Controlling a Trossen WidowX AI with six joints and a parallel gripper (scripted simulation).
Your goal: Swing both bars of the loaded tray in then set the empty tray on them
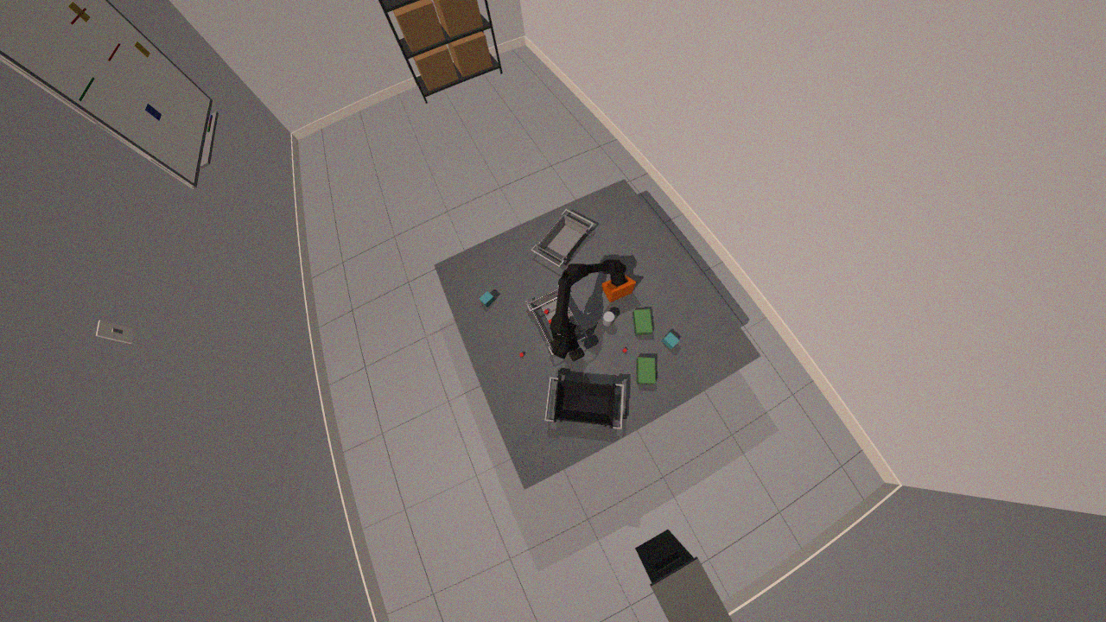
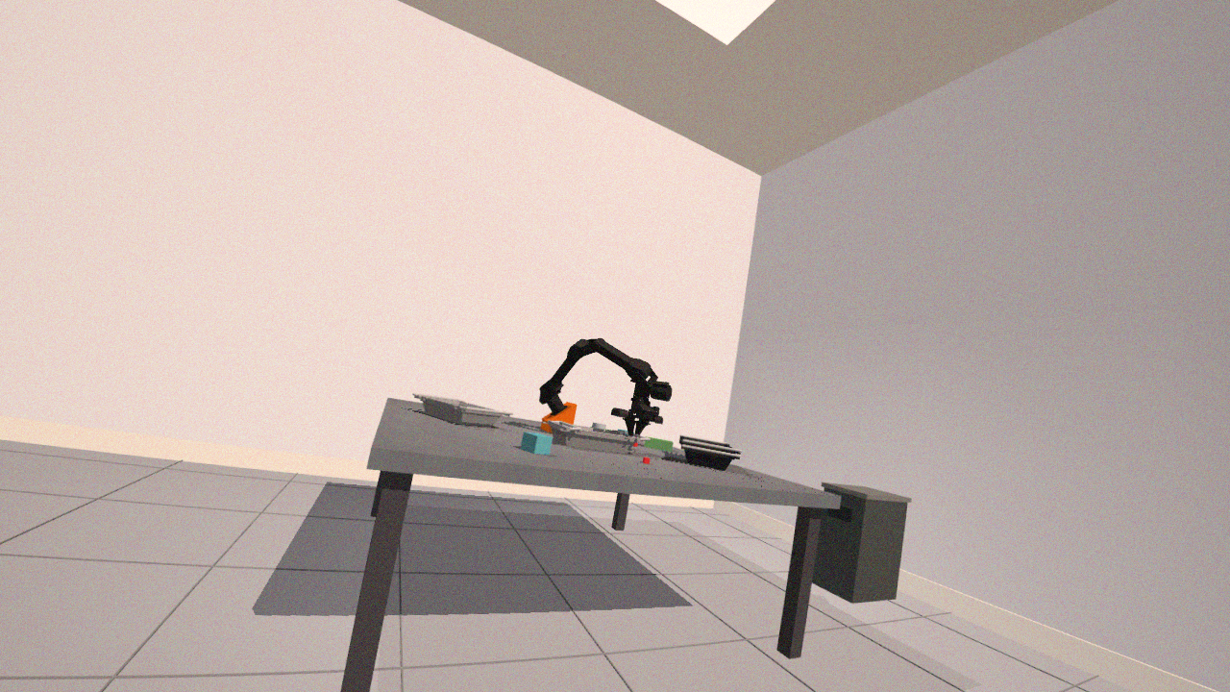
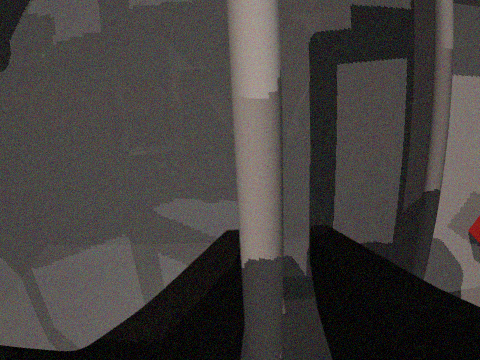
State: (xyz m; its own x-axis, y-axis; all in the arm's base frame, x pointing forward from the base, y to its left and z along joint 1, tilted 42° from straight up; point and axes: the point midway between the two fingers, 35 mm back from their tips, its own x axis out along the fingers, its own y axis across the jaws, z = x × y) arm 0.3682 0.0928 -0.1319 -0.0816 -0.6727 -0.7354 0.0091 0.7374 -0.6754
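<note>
Now: gripper tip 260 mm past the grey tray and 560 mm to the left of it.
</note>
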